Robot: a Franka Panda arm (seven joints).
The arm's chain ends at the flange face. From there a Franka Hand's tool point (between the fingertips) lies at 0.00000 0.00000 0.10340 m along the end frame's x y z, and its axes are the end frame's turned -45 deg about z.
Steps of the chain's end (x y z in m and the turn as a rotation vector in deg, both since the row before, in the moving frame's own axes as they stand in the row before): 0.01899 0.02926 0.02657 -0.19 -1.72 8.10; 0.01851 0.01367 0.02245 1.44 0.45 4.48; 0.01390 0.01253 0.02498 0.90 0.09 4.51; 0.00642 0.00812 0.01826 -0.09 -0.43 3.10; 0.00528 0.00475 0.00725 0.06 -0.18 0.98
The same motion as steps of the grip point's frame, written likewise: -0.00955 0.03200 0.02652 1.08 -1.35 8.10; 0.00588 0.02159 0.02241 0.70 1.34 4.48; 0.00227 0.01771 0.02497 0.57 0.70 4.51; -0.00185 0.00983 0.01826 0.24 -0.37 3.10; 0.00022 0.00678 0.00725 0.17 -0.08 0.98
